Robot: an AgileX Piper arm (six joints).
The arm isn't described. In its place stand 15 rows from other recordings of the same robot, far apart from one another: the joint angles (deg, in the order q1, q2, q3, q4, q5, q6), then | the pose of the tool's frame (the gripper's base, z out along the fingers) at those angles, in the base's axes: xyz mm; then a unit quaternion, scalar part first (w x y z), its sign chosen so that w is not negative.
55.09 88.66 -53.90 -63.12 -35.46 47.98 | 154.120 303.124 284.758 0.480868 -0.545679 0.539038 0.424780
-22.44 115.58 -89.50 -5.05 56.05 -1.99 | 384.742 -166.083 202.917 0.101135 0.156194 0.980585 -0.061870
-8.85 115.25 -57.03 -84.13 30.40 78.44 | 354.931 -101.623 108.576 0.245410 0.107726 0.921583 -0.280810
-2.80 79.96 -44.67 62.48 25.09 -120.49 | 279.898 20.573 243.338 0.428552 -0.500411 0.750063 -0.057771
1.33 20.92 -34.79 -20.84 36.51 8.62 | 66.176 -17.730 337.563 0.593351 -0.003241 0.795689 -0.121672
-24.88 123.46 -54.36 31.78 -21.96 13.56 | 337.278 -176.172 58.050 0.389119 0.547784 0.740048 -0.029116
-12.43 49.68 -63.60 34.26 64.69 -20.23 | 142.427 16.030 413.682 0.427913 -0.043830 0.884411 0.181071
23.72 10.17 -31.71 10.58 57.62 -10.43 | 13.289 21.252 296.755 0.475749 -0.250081 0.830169 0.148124
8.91 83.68 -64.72 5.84 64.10 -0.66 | 270.256 50.800 280.144 0.100128 -0.065552 0.991275 0.055236
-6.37 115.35 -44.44 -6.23 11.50 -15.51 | 296.081 -35.035 52.961 0.104314 -0.130656 0.985227 -0.037076
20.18 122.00 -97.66 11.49 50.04 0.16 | 425.825 171.307 195.860 0.159887 -0.121387 0.972624 0.117063
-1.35 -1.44 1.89 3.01 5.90 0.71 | 55.905 -0.826 194.162 0.698566 0.029657 0.714745 0.016284
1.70 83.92 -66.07 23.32 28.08 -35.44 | 326.724 26.661 317.344 0.435753 -0.167407 0.883641 0.035661
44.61 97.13 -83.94 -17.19 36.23 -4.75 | 288.824 262.591 323.130 0.403714 -0.450538 0.796196 0.010092
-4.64 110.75 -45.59 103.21 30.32 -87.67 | 330.720 18.029 103.910 0.281478 0.096174 0.914578 0.273987
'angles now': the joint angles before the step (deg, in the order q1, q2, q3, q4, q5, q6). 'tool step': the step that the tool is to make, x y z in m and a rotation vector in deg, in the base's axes. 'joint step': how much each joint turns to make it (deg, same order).
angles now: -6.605, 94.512, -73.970, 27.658, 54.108, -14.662
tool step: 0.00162, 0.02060, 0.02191, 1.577, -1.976, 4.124
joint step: 2.946, -0.592, -3.803, 1.525, 2.996, -0.171
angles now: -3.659, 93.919, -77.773, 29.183, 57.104, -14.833
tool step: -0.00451, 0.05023, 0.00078, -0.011, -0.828, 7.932
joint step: 8.427, 0.000, -0.062, 0.042, -0.907, 0.064
